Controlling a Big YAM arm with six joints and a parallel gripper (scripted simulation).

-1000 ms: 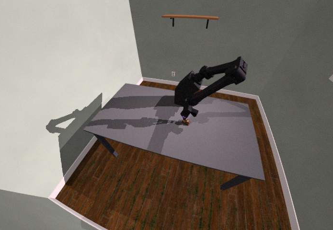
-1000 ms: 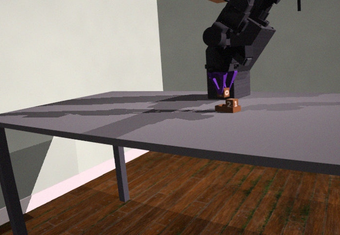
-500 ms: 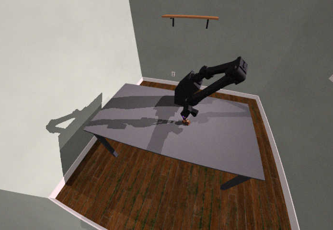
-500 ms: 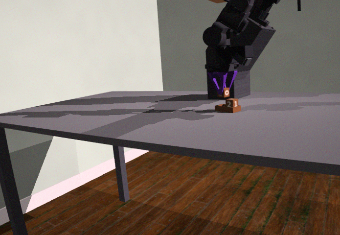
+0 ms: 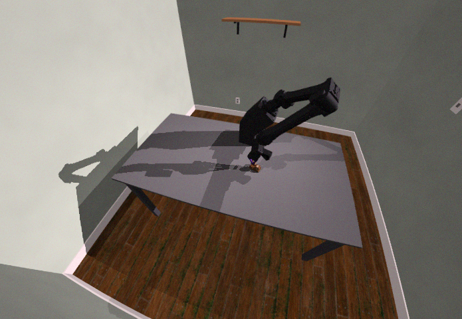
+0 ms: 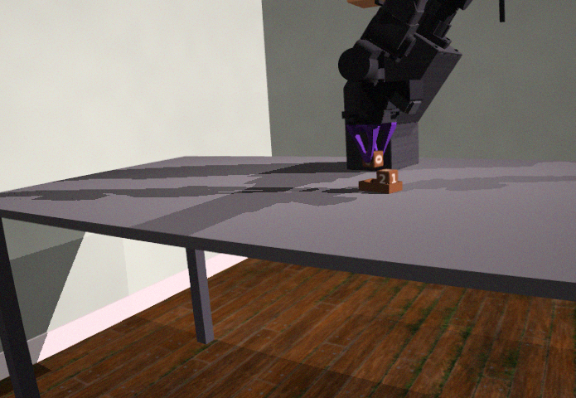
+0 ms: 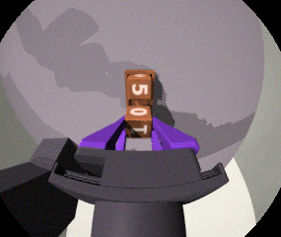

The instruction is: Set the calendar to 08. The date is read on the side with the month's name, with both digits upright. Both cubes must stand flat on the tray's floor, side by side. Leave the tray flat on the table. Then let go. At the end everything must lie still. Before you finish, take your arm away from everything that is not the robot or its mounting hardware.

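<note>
My gripper is now right at the brown digit cube. Round my hand: brown calendar tray: 50 mm below, 20 mm to the left, 10 mm ahead.
</note>
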